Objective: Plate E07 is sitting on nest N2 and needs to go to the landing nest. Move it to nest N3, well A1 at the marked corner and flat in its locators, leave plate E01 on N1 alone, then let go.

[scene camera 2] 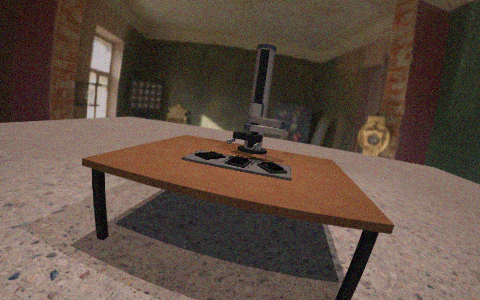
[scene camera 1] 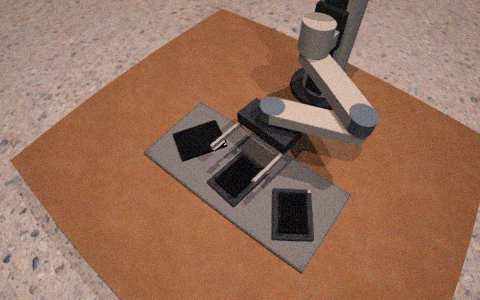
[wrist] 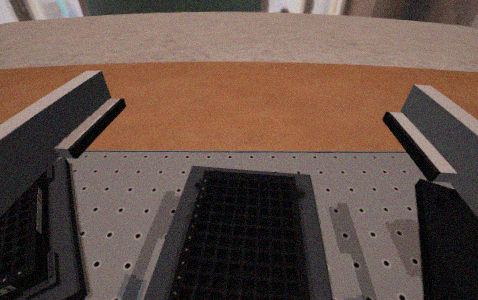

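Observation:
A black well plate (scene camera 1: 237,176) (scene camera 2: 237,161) (wrist: 245,240) lies in the middle nest (scene camera 1: 220,191) (wrist: 317,250), looking flat; its labels and A1 corner cannot be read. Another black plate (scene camera 1: 292,212) (scene camera 2: 272,167) (wrist: 17,245) lies in the nest (scene camera 1: 310,215) (wrist: 65,240) at the right in scene camera 1, with a white corner mark. A plain black rectangle (scene camera 1: 197,140) (scene camera 2: 207,155) (wrist: 450,240) is at the opposite end; plate or bare nest cannot be told. My gripper (scene camera 1: 235,162) (wrist: 252,92) is open and empty, fingers wide apart above the middle plate's two sides.
The grey perforated board (scene camera 1: 300,260) (wrist: 250,160) carries the nests on the brown table (scene camera 1: 150,240) (scene camera 2: 310,200) (wrist: 250,110). The arm (scene camera 1: 310,120) (scene camera 2: 265,127) reaches over the board from its column (scene camera 1: 355,30) (scene camera 2: 265,75). The left finger is close to the plain black rectangle in scene camera 1.

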